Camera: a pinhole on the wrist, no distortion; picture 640 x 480 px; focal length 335.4 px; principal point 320.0 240.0 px. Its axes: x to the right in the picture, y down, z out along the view. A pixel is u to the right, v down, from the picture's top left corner.
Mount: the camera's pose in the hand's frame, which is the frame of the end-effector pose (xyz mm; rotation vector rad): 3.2 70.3 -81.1 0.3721 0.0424 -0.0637
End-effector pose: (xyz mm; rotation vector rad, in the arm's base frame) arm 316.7 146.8 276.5 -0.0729 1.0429 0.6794
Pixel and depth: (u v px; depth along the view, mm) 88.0 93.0 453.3
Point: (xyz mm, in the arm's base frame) 581.9 -107.2 610.6
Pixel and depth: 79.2 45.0 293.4
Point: 459.5 -49.1 474.4
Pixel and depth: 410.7 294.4 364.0
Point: 572.2 293.0 321.1
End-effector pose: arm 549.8 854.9 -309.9 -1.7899 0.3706 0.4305
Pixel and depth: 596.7 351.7 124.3
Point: 617.4 880.1 -422.4
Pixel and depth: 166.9 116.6 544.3
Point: 440.4 1291.3 -25.4
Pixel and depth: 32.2 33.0 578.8
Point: 281.9 1323.4 222.2
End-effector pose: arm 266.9 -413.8 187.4 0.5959 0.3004 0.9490
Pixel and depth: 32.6 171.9 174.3
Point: 236.6 -566.6 235.6
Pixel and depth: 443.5 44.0 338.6
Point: 575.6 -471.8 168.2
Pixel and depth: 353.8 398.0 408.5
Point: 419.7 -438.7 540.8
